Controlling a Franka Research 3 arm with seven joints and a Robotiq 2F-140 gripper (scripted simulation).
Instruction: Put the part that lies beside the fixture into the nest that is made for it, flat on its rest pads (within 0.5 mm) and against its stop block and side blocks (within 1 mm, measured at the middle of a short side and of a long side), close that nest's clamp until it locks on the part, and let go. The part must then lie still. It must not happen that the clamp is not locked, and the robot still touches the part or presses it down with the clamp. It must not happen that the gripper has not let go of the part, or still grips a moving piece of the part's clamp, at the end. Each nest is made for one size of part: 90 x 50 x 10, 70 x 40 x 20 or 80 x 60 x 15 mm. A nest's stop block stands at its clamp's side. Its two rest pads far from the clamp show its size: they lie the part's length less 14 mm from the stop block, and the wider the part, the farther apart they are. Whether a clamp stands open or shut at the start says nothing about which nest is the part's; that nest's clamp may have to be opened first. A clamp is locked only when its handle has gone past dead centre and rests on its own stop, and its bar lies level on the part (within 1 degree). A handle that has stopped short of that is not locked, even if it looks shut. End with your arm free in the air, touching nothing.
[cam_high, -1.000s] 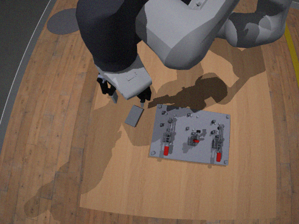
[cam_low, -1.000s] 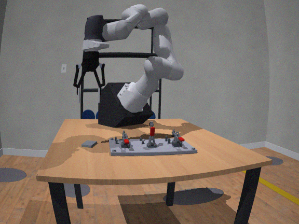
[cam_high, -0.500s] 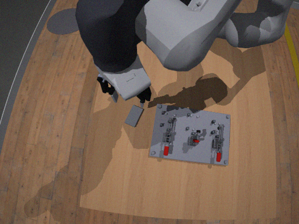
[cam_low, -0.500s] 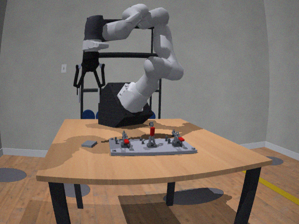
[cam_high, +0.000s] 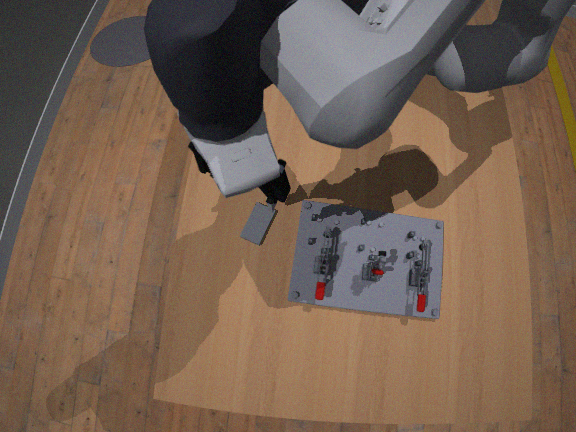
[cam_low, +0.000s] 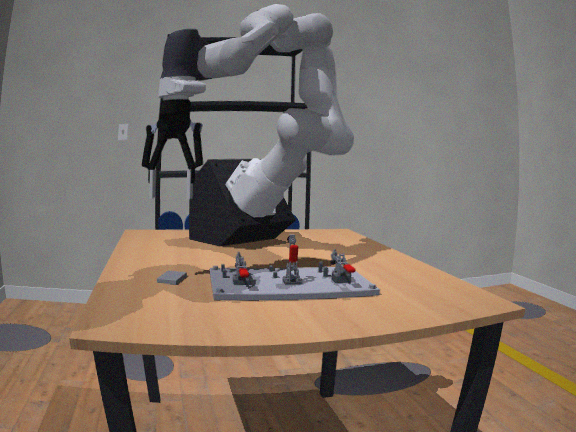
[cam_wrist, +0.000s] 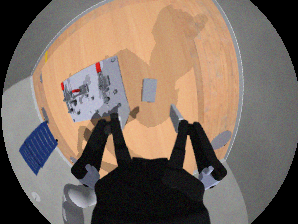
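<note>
Now: hand 21 cm above the grey part. From my hand the other things lie so: grey fixture plate (3 cm behind, 27 cm to the left, 21 cm below).
</note>
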